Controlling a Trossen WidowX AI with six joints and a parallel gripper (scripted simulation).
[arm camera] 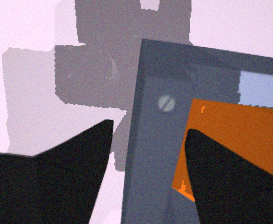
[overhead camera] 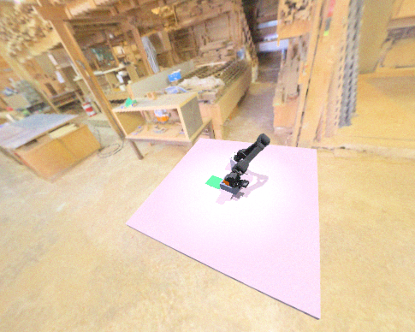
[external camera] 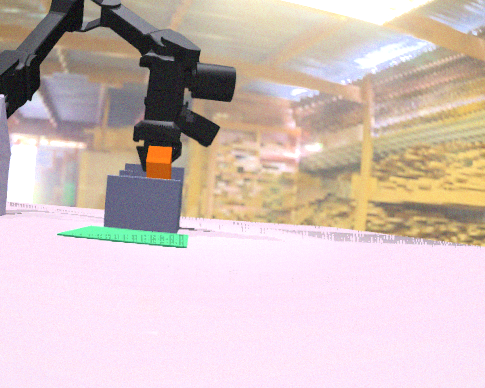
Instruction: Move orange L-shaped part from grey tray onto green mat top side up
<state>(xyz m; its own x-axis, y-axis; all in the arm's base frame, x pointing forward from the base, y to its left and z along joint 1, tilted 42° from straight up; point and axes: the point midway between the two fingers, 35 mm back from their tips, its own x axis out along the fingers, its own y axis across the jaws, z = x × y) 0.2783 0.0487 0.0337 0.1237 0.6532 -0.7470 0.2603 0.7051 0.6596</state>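
My gripper tip is 5 cm to the left of the orange L-shaped part, 2 cm past it and 1 cm below it. Round my gripper tip: green mat 21 cm to the right, 6 cm below, 6 cm behind.
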